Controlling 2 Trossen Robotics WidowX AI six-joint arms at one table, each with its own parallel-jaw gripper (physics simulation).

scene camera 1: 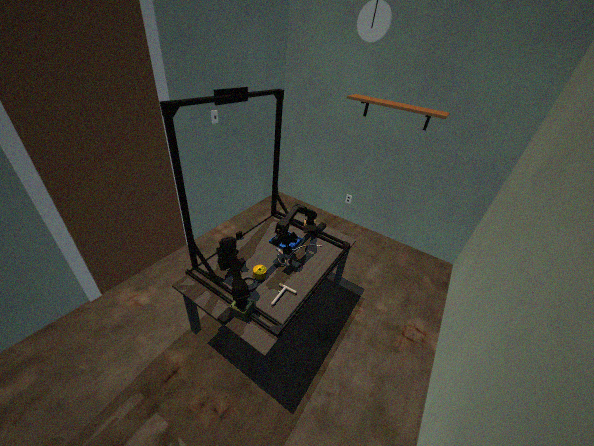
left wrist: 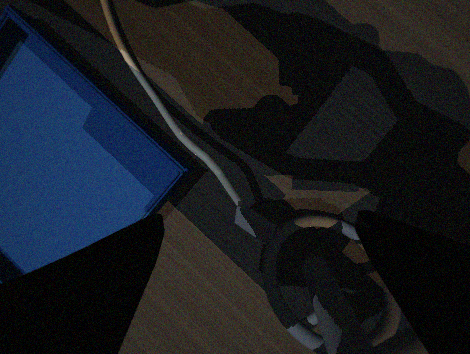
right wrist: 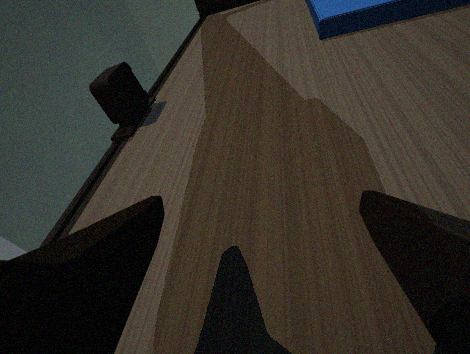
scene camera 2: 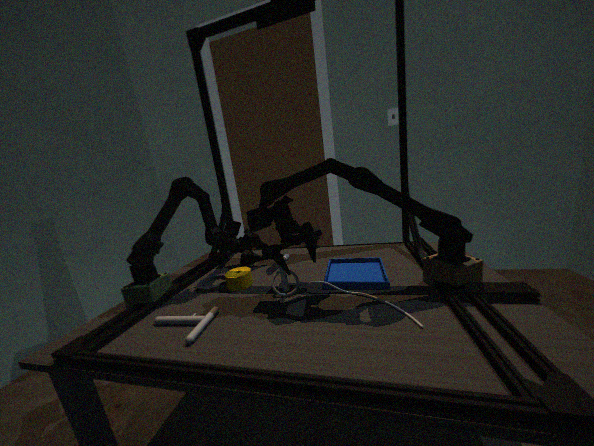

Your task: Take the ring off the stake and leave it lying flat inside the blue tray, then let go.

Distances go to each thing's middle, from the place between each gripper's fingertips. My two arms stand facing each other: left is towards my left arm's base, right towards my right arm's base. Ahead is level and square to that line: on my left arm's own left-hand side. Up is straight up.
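From my left hand: blue tray (scene camera 2: 349, 273) 100 mm behind, 160 mm to the left, 70 mm below; thin pale cable (left wrist: 194, 148) 80 mm ahead, 140 mm to the left, 60 mm below. My left hand 10 mm past the grey ring (left wrist: 261, 228), 50 mm to the left of it, 50 mm above it.
From my right hand: blue tray 20 cm ahead, 35 cm to the left, 3 cm below; thin pale cable 38 cm ahead, 33 cm to the left, 2 cm below. My right hand 29 cm short of the grey ring, 14 cm to the right of it.
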